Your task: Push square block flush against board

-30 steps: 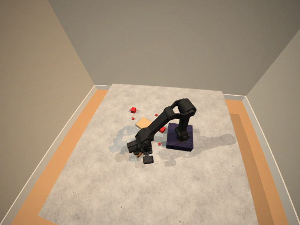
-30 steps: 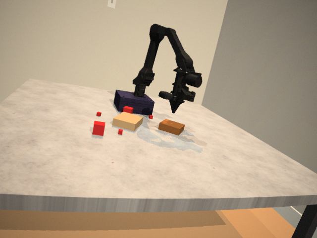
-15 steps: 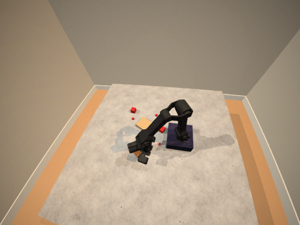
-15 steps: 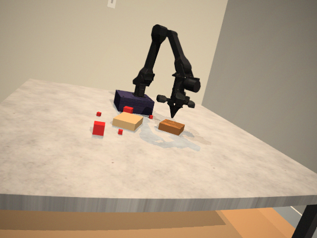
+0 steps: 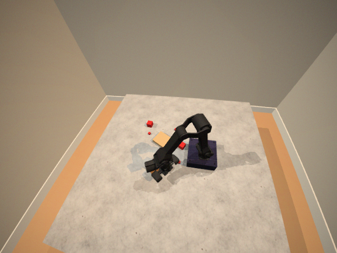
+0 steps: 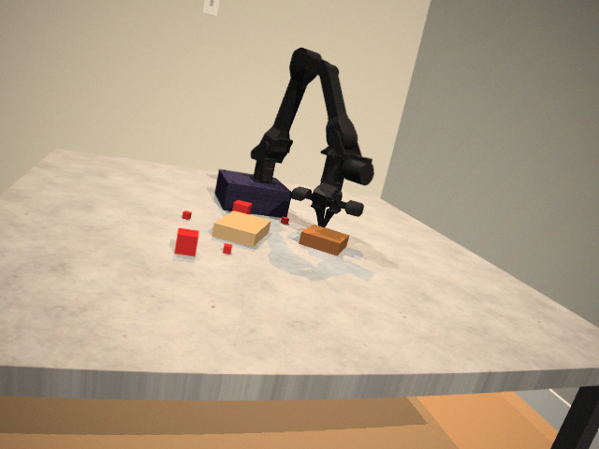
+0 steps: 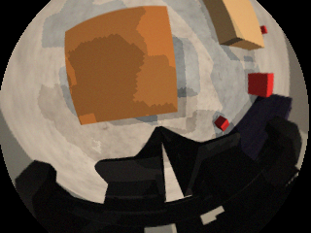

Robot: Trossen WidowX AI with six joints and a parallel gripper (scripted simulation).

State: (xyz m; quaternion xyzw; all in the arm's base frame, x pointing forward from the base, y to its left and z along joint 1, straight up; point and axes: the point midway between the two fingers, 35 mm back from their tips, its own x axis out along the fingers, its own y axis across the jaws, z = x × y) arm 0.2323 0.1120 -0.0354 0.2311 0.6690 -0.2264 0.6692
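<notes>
My gripper tip is 8 cm short of the square block, 2 cm to the left of it and 1 cm below it. The rest, counted from my gripper tip: board (23 cm to the right, 6 cm ahead, 1 cm above).
</notes>
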